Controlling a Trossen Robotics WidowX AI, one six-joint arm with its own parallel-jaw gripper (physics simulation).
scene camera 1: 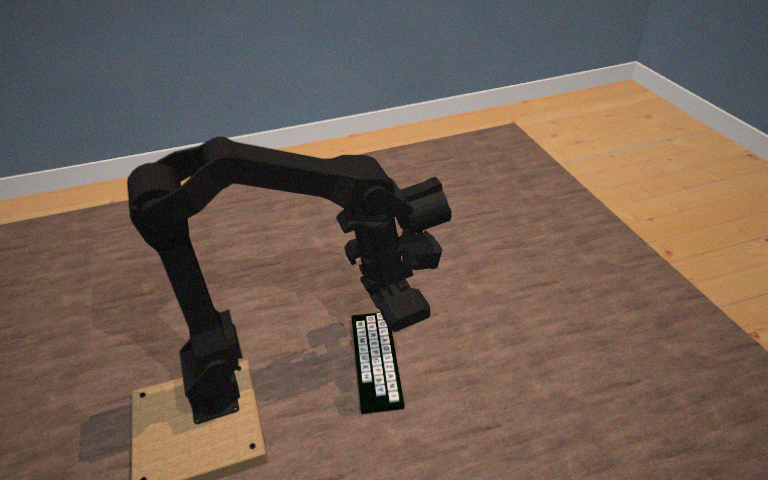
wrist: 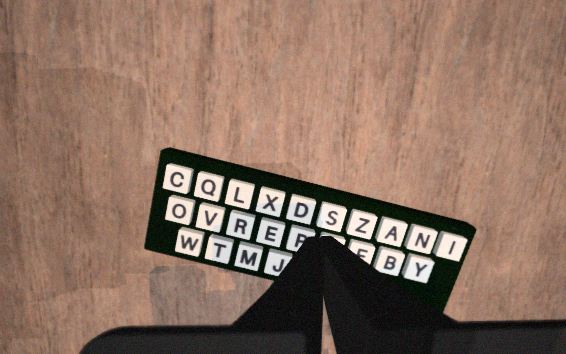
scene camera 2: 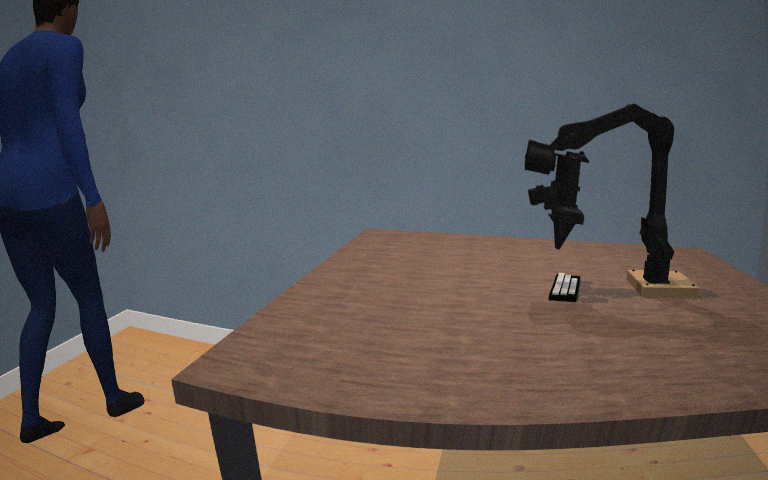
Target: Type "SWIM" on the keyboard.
Labels:
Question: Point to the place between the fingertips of my gripper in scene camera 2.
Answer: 557, 248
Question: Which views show my gripper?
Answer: Scene camera 1, the wrist view and scene camera 2: all of them.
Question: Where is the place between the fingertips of my gripper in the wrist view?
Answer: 319, 248

